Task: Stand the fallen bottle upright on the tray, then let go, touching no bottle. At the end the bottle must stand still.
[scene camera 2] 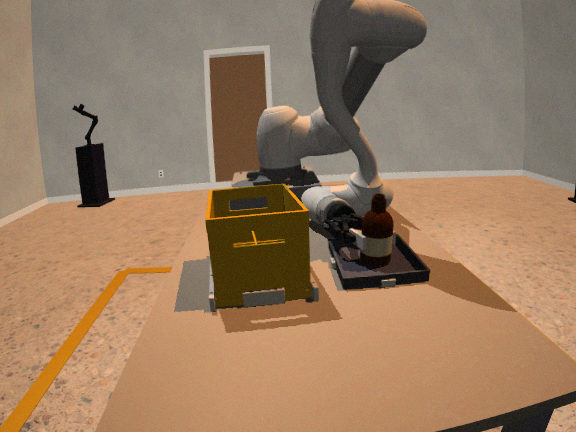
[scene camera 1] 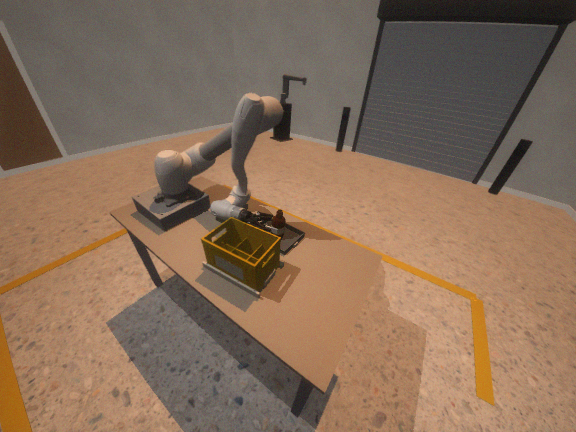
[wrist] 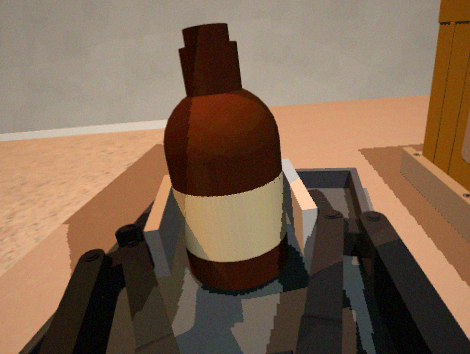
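Pixels of known places: gripper, fingertip midpoint: (scene camera 2: 379,241) (scene camera 1: 280,227) (wrist: 229,185); arm's base at its link origin: (scene camera 2: 281,178) (scene camera 1: 177,195).
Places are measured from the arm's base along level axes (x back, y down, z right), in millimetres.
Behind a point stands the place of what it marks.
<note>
A brown bottle with a cream label (scene camera 1: 278,222) @[x -621, y -17, z -290 mm] (scene camera 2: 377,227) @[x -634, y -4, z -310 mm] (wrist: 232,220) @[x -562, y 33, z -296 mm] stands upright, or very nearly so, over the black tray (scene camera 1: 300,241) @[x -707, y 96, z -372 mm] (scene camera 2: 385,281) @[x -723, y 84, z -323 mm] (wrist: 325,172) @[x -720, y 74, z -263 mm]. In the wrist view it looks slightly tilted. Its base is at or very near the tray floor; whether it touches is hard to tell. My gripper (scene camera 2: 376,240) @[x -608, y 36, z -318 mm] (wrist: 229,185) @[x -608, y 36, z -318 mm] reaches in low from the arm's side and is shut on the bottle, with one pale finger pad on each side at the label.
A yellow crate with dividers (scene camera 1: 242,257) @[x -660, y 38, z -41 mm] (scene camera 2: 260,260) @[x -792, y 9, z -84 mm] (wrist: 447,100) @[x -736, y 8, z -164 mm] stands beside the tray, in a low holder (scene camera 1: 232,280) @[x -715, y 72, z 49 mm] (wrist: 435,177) @[x -712, y 70, z -168 mm] on the table (scene camera 1: 320,320) @[x -1069, y 98, z -109 mm] (scene camera 2: 320,375) @[x -1015, y 97, z -209 mm]. The arm's base (scene camera 1: 170,207) @[x -100, y 7, z 76 mm] is at the table's far end.
</note>
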